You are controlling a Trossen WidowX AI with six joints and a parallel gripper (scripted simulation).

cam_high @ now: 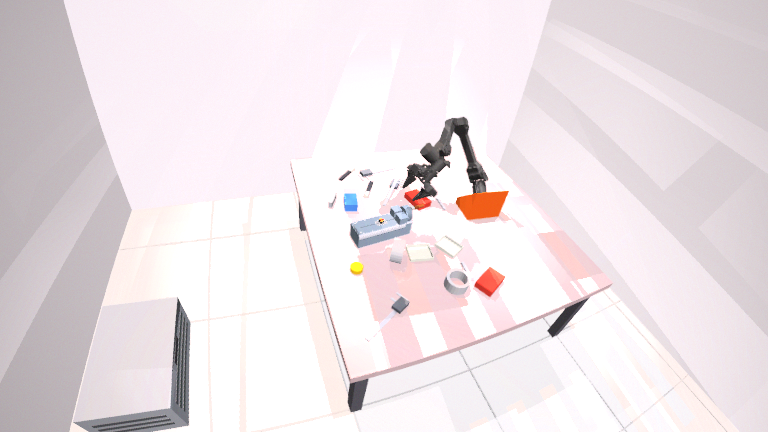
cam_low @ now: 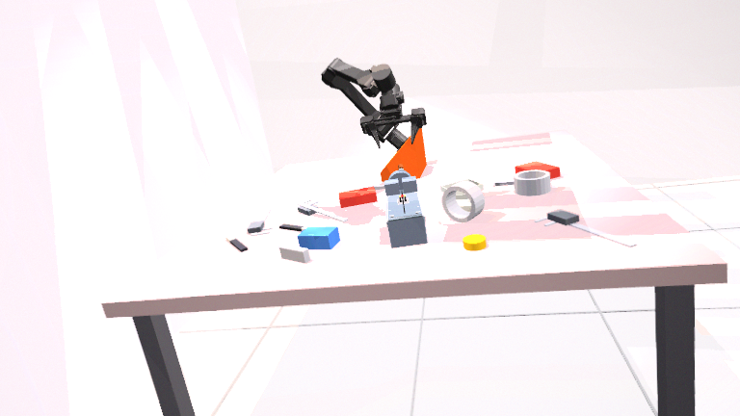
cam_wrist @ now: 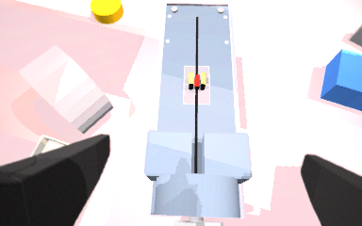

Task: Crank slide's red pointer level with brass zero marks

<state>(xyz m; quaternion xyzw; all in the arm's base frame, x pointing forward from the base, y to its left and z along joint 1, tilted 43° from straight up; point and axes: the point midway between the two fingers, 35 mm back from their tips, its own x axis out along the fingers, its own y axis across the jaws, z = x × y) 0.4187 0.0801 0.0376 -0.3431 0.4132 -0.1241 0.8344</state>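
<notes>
Now: the orange handle 80 mm below my gripper tip, 70 mm behind it and 10 mm to the right of it. The rest, counted from my gripper tip: red pointer: 120 mm below, 110 mm ahead, 10 mm to the left; then yellow disc: 260 mm ahead, 190 mm to the left, 190 mm below; then blue block: 210 mm to the right, 180 mm below, 180 mm ahead.
</notes>
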